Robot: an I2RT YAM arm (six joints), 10 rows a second.
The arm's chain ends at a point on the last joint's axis. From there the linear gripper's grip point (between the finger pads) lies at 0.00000 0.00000 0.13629 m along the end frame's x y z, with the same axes.
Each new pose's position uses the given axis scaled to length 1; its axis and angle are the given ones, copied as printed.
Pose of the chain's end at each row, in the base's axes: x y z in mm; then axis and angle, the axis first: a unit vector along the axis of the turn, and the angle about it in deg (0 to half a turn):
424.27, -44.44, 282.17, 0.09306, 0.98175, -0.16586, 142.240
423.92, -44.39, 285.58, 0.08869, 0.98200, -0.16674, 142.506
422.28, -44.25, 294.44, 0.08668, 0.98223, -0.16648, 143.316
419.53, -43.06, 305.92, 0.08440, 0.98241, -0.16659, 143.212
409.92, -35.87, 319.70, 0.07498, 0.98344, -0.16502, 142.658
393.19, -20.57, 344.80, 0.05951, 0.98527, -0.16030, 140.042
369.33, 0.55, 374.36, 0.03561, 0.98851, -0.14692, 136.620
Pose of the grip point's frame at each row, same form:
502.44, -91.94, 181.13, 0.09306, 0.98175, -0.16586, 142.240
501.77, -91.77, 184.24, 0.08869, 0.98200, -0.16674, 142.506
498.71, -91.47, 191.95, 0.08668, 0.98223, -0.16648, 143.316
496.26, -90.12, 203.58, 0.08440, 0.98241, -0.16659, 143.212
488.19, -81.77, 218.01, 0.07498, 0.98344, -0.16502, 142.658
477.13, -63.80, 246.52, 0.05951, 0.98527, -0.16030, 140.042
460.63, -36.96, 280.38, 0.03561, 0.98851, -0.14692, 136.620

